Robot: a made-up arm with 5 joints.
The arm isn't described. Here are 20 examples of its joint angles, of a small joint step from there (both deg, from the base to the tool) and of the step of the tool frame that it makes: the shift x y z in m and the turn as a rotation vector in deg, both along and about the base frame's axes.
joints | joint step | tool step
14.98 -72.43 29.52 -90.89 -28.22 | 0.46 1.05 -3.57 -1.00 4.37 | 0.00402 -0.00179 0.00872 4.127 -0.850 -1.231
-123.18 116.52 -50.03 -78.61 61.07 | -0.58 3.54 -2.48 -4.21 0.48 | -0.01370 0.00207 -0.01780 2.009 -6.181 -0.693
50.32 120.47 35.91 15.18 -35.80 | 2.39 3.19 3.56 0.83 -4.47 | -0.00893 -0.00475 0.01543 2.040 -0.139 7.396
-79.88 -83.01 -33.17 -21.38 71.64 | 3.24 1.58 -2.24 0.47 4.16 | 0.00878 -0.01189 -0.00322 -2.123 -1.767 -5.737
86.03 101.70 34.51 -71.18 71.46 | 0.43 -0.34 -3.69 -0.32 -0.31 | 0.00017 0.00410 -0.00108 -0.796 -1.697 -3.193
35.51 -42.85 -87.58 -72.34 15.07 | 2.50 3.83 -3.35 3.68 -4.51 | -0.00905 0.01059 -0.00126 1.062 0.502 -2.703
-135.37 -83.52 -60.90 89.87 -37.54 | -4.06 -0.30 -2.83 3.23 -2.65 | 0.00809 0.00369 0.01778 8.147 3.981 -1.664
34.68 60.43 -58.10 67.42 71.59 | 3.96 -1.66 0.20 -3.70 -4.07 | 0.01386 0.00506 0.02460 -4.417 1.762 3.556
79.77 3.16 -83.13 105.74 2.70 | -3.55 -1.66 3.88 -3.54 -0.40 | 0.00497 -0.01723 -0.00160 -0.799 1.200 3.375
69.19 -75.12 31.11 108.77 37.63 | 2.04 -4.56 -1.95 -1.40 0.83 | 0.01170 0.00116 0.00118 -1.797 -4.258 0.251
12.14 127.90 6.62 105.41 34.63 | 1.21 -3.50 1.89 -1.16 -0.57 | -0.00845 0.00570 0.01255 -0.880 -1.902 -0.985
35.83 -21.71 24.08 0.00 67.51 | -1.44 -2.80 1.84 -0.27 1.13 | 0.00038 -0.00729 -0.00295 1.197 -0.563 -1.671
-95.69 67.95 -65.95 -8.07 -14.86 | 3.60 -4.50 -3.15 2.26 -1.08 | 0.00022 -0.00776 -0.01061 -4.442 7.017 3.416
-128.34 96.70 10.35 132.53 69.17 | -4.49 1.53 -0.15 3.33 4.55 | -0.00471 0.03632 0.03713 8.809 2.361 -0.993
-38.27 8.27 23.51 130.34 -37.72 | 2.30 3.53 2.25 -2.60 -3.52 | 0.00879 -0.01386 0.00482 -3.484 -0.484 7.103
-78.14 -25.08 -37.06 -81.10 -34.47 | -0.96 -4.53 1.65 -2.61 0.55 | 0.01062 0.00035 -0.00549 -0.664 1.155 -0.436
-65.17 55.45 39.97 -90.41 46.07 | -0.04 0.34 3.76 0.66 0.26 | -0.00033 0.00374 -0.00591 -1.765 -2.605 -1.780
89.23 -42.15 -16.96 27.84 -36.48 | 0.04 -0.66 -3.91 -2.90 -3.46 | 0.00780 -0.00507 -0.00099 0.992 0.674 -0.395
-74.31 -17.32 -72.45 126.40 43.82 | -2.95 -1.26 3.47 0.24 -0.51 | 0.00274 0.00374 -0.00163 0.689 -0.338 1.129
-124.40 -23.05 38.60 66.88 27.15 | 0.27 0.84 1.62 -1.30 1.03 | 0.00486 -0.00301 -0.00484 -0.991 -2.898 -1.409
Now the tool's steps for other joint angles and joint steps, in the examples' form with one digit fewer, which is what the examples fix.
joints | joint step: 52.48 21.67 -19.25 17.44 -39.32 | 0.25 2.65 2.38 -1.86 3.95
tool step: -0.0021 0.0043 0.0033 1.84 3.43 4.22
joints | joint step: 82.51 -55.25 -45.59 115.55 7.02 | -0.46 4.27 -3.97 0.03 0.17
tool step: -0.0122 -0.0005 -0.0054 2.25 1.81 2.93
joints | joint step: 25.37 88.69 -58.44 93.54 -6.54 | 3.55 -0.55 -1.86 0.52 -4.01
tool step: -0.0010 0.0123 0.0217 -5.69 3.79 -0.83
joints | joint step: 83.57 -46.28 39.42 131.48 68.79 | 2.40 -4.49 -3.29 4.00 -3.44
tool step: 0.0321 0.0002 -0.0206 1.24 -11.28 2.14
